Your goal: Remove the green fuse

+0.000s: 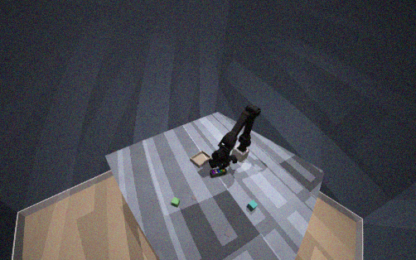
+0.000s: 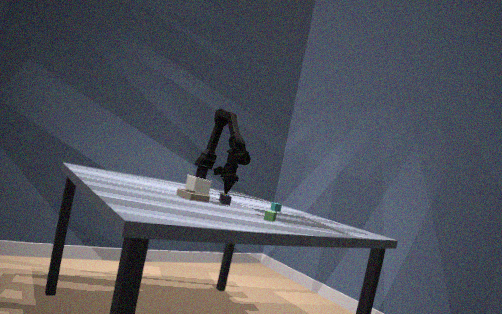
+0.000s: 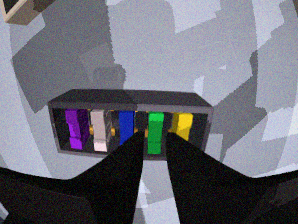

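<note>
Right now the green fuse is 2 cm below my gripper tip. Round my gripper tip: yellow fuse 2 cm below, 2 cm behind, 1 cm to the left; beige tray 19 cm to the right, 4 cm below, 2 cm ahead; blue fuse 2 cm below, 2 cm ahead, 1 cm to the right.
</note>
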